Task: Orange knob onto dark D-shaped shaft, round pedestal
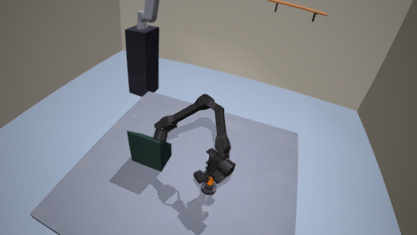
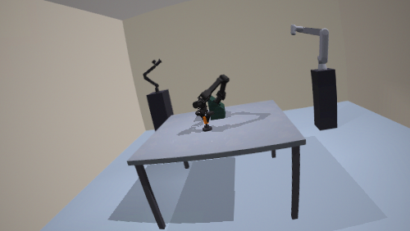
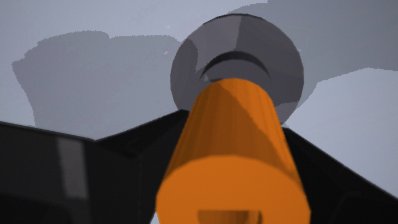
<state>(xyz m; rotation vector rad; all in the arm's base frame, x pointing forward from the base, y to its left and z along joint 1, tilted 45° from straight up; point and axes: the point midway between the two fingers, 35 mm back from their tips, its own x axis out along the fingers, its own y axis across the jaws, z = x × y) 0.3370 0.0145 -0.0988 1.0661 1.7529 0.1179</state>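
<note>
Right now my gripper tip is 2 cm below the orange knob. The rest, counted from my gripper tip: pedestal (4 cm below).
</note>
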